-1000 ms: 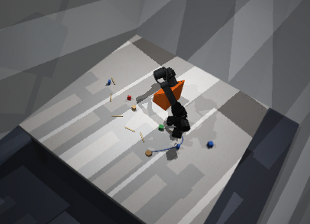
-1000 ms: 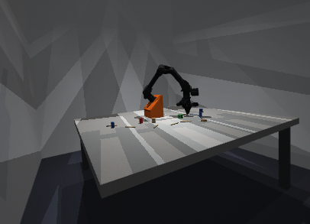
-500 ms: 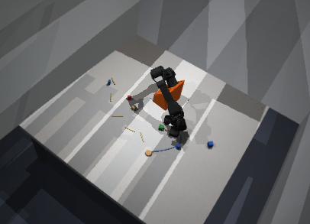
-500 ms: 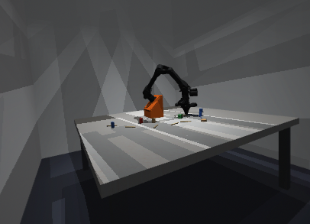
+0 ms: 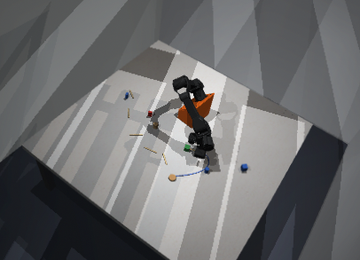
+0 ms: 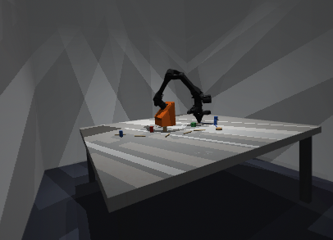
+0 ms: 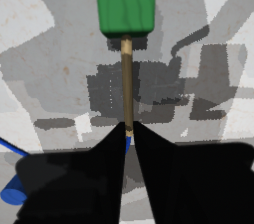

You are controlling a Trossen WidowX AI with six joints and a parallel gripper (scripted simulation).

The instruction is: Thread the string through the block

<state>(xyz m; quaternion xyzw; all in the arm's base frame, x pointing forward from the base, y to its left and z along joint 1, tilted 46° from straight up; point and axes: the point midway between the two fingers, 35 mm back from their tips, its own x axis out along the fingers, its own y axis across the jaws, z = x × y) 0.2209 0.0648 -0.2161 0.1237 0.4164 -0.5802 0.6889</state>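
Now: gripper tip 80 mm to the left of the green block and 40 mm short of it. From my gripper tip the other things lie so: blue cylinder (100 mm to the left, 70 mm ahead); then round wooden button (240 mm ahead, 10 mm to the right, 10 mm below); then thin wooden stick (10 mm to the right, 10 mm ahead).
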